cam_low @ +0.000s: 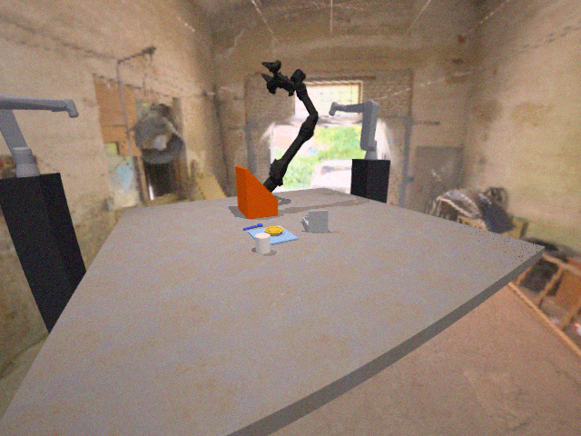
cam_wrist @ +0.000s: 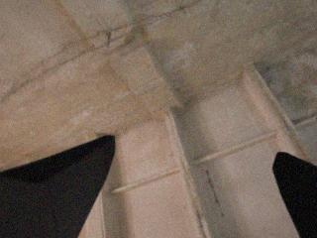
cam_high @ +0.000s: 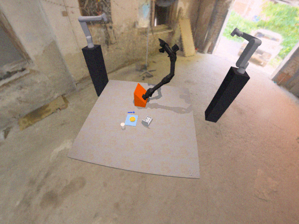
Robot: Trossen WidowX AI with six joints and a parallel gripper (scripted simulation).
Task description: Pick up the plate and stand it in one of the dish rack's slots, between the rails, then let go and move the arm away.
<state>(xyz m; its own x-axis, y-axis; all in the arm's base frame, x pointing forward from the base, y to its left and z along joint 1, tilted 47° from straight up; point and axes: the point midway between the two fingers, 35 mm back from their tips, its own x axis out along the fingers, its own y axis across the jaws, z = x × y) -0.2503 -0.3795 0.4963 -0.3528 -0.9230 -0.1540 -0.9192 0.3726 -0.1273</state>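
Right now the yellow plate is 71 cm below my gripper tip, 61 cm ahead of it and 13 cm to the right of it. Round my gripper tip: grey dish rack: 70 cm below, 58 cm ahead, 5 cm to the left; blue spoon: 72 cm below, 51 cm ahead, 17 cm to the right; light blue mat: 72 cm below, 62 cm ahead, 14 cm to the right.
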